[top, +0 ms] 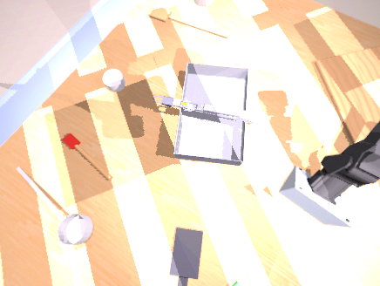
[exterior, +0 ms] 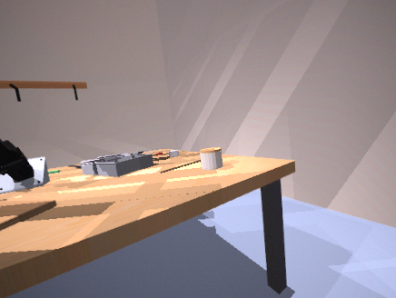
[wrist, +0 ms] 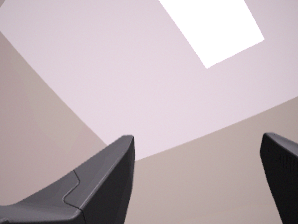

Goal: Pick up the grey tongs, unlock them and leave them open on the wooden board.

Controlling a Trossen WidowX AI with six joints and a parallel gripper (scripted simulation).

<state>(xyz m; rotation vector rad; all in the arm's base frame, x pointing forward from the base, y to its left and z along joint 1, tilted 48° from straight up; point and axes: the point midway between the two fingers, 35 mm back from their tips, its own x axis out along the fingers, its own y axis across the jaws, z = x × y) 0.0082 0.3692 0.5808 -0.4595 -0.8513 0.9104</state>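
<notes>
My gripper tip is now 540 mm short of the yellow lock piece, 110 mm to the right of it and 680 mm above it. The rest, counted from my gripper tip: wooden board (30 mm ahead, 200 mm to the right, 740 mm below); then grey roasting tin (450 mm ahead, 80 mm to the left, 720 mm below); then dark scraper (310 mm ahead, 540 mm to the left, 750 mm below).
</notes>
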